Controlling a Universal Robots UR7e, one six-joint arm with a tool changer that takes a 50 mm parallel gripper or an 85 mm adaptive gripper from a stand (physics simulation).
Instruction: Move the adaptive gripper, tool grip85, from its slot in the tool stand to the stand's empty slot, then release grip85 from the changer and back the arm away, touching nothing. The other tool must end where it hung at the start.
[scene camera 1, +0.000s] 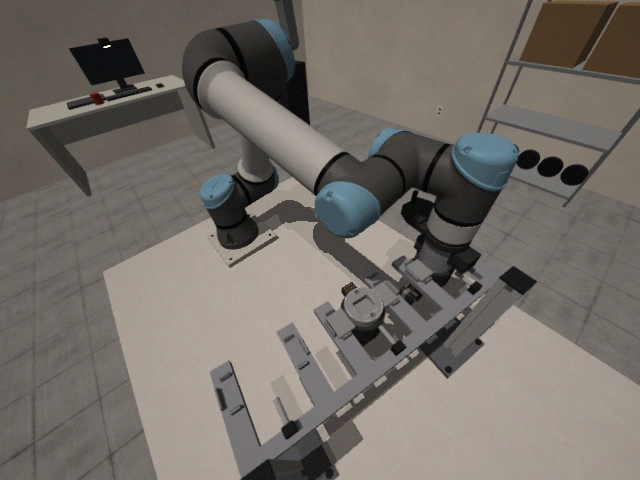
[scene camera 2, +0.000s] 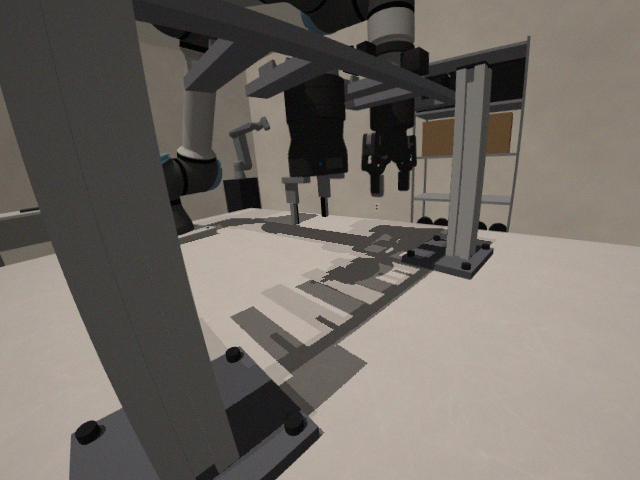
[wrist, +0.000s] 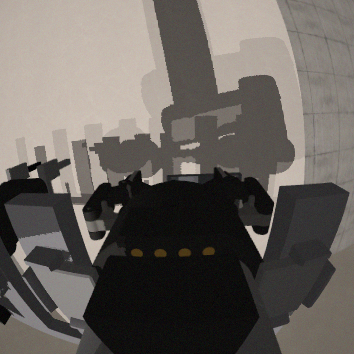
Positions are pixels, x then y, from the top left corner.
adaptive gripper grip85: scene camera 1 419, 267; scene camera 2 390, 121; wrist 172, 218
